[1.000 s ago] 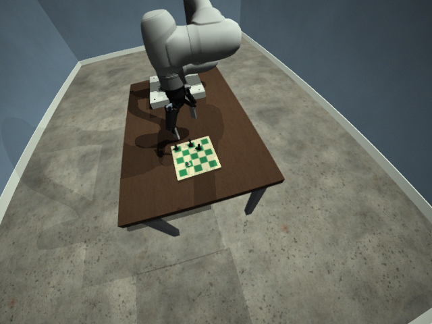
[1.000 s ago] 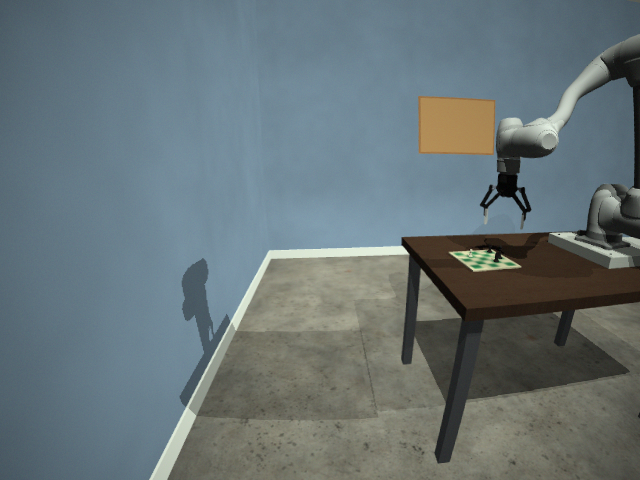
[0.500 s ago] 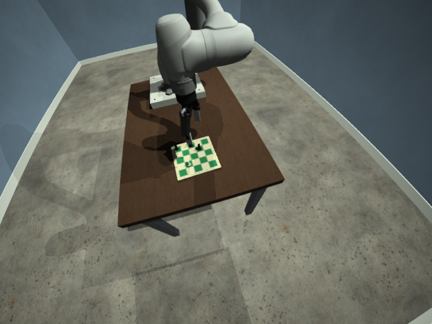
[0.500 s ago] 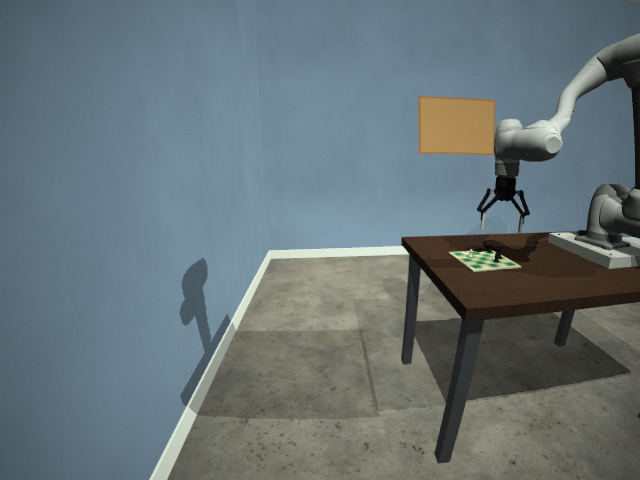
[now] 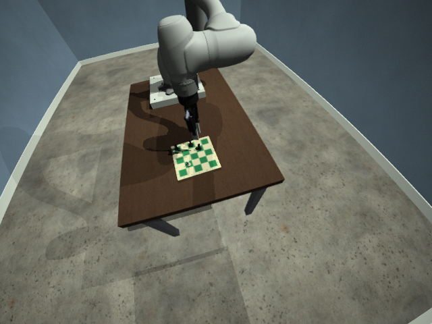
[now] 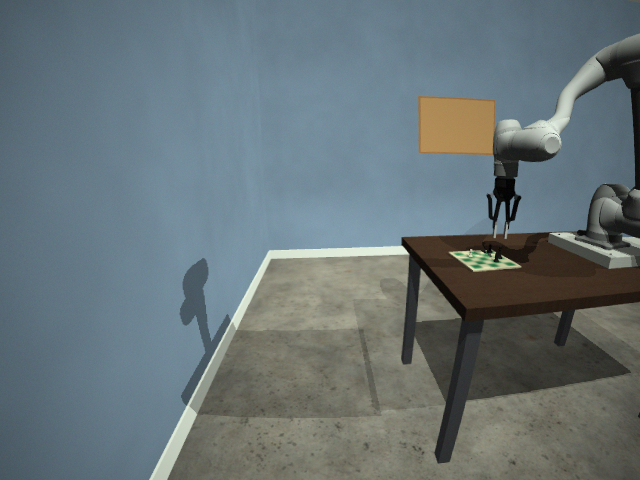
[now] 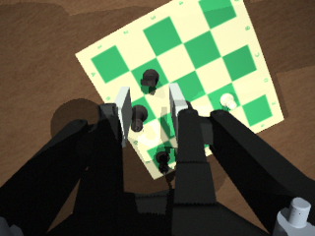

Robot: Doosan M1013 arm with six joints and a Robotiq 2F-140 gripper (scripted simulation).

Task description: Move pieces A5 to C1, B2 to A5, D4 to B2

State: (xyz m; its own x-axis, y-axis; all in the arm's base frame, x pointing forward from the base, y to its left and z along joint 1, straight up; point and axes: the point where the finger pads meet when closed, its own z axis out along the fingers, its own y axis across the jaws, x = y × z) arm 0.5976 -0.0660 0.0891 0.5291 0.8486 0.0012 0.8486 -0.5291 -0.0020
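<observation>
Now: hand 12 cm above the black chess piece. Also, from my hand: small pale piece: 12 cm below, 9 cm to the right, 7 cm ahead; then cream chessboard: 14 cm below, 4 cm to the right, 3 cm ahead.
</observation>
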